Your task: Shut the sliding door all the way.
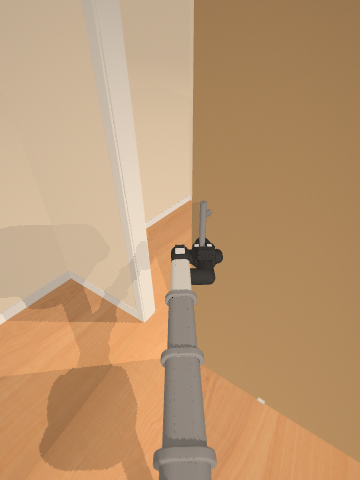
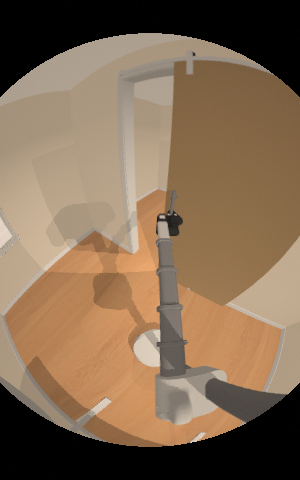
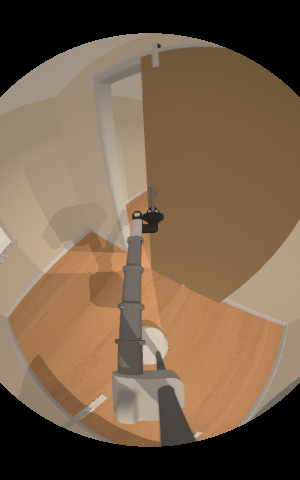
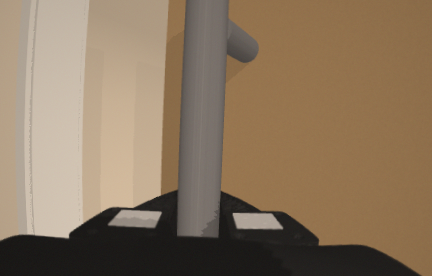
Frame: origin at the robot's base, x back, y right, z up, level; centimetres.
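Seen in the pictures: robot's base, origin of the base link: [image 2: 153,346] [image 3: 147,344].
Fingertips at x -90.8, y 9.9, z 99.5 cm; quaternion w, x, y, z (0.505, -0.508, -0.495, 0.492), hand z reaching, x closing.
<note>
Pixels of each thing's top centre, then the offset from my fingertips to it. "*": a spot on its surface instead.
- grey vertical bar handle, surface spot: [image 4: 204,110] * dx +3.2, dy +0.0, dz +6.4 cm
- small white block, surface spot: [image 1: 261,401] * dx +20.7, dy +35.9, dz -100.1 cm
The brown sliding door [image 1: 280,200] [image 2: 230,175] [image 3: 215,165] [image 4: 325,140] covers the right part of the doorway. A gap stands between its left edge and the white door frame [image 1: 127,165] [image 2: 128,165] [image 3: 111,160] [image 4: 57,120]. A grey vertical bar handle [image 1: 203,220] [image 2: 173,200] [image 3: 152,197] [image 4: 204,110] is mounted near the door's left edge. My gripper [image 1: 203,244] [image 2: 173,215] [image 3: 153,211] [image 4: 199,208] is shut on the handle's lower part, with one finger on each side of it. The handle's lower end is hidden by the gripper body.
A rail [image 2: 227,62] runs above the door, with a hanger bracket [image 2: 190,63] [image 3: 155,56] at the top. A small white block [image 1: 261,401] lies at the door's bottom edge. A wall [image 1: 45,150] stands left of the frame. Another wall shows through the gap.
</note>
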